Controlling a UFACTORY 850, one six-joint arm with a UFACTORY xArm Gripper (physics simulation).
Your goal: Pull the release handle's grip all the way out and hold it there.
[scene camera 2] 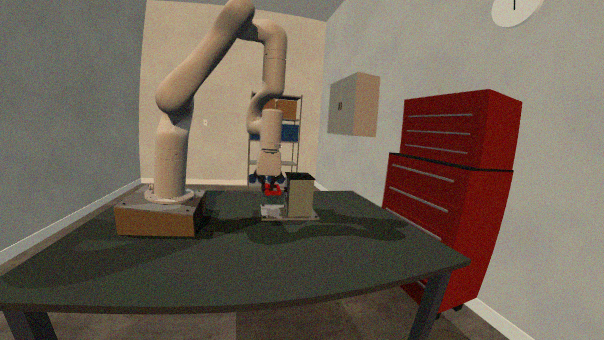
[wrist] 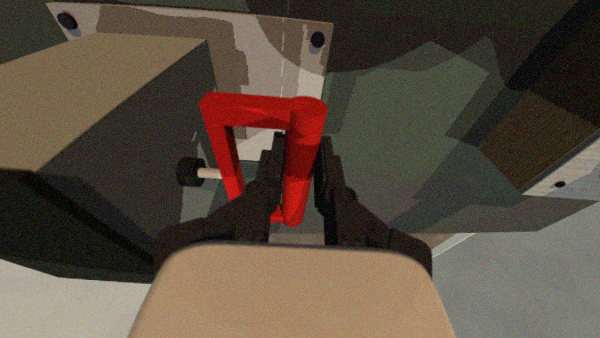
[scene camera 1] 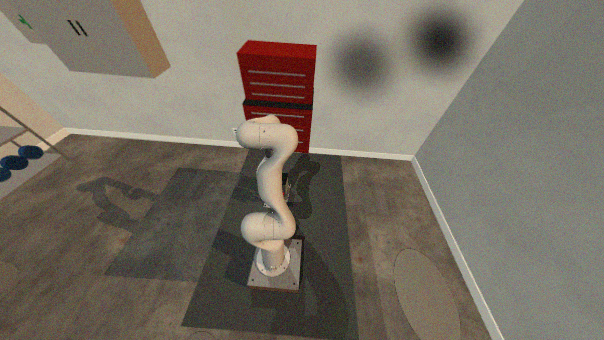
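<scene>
The release handle's red grip [scene camera 2: 274,192] [wrist: 303,155] is a rectangular loop with a thick round outer bar. A short pale rod [wrist: 209,173] joins it to a black collar [wrist: 190,171] on the side of the beige box [scene camera 2: 301,197] [wrist: 120,65]. My gripper [scene camera 2: 270,186] [wrist: 300,149] points down over the handle and is shut on the outer bar, one finger inside the loop and one outside in the wrist view. The arm hides the gripper in scene camera 1. A little of the rod shows between loop and collar.
The box stands on a light base plate [scene camera 2: 272,214] [wrist: 309,65] on the dark table [scene camera 2: 210,270]. The arm's wooden base block [scene camera 2: 155,221] is to the left in scene camera 2. A red tool cabinet [scene camera 1: 280,75] [scene camera 2: 450,200] stands beyond the table.
</scene>
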